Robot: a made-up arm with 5 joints.
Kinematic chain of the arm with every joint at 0, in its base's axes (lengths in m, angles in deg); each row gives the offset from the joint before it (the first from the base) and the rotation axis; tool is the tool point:
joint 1: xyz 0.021 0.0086 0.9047 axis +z
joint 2: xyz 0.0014 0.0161 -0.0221 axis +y
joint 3: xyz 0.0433 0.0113 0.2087 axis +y
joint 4: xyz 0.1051 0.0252 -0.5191 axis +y
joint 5: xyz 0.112 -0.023 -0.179 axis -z
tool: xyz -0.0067 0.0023 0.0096
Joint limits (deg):
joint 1: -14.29..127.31
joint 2: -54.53..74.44
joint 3: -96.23..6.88
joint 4: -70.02..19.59
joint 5: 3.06..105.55
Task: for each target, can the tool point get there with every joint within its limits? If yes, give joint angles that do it. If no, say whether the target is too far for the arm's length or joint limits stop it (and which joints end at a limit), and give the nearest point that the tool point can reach.
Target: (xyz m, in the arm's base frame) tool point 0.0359 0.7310 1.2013
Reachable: yes | joints 85.94 -4.97 -72.21 -14.65 90.54
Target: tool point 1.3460 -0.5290 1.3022
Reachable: no: too far | nearest point 0.8359 -0.1624 1.1288 | short by 0.652 m
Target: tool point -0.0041 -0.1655 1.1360
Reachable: no: joint limits stop it (at a limit: joint 1, joint 2, joint 4, joint 5) | nearest point 0.3547 -0.0398 1.3256 | short by 0.425 m
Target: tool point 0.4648 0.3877 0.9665
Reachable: yes | joints 37.16 -24.98 -26.17 -43.62 19.90
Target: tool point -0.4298 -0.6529 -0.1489
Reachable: no: too far | nearest point -0.1469 -0.2378 0.3681 | short by 0.721 m
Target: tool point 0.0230 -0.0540 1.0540
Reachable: no: joint limits stop it (at a limit: joint 1, joint 2, joint 4, joint 5) | nearest point 0.4291 -0.0588 1.0909 | short by 0.408 m
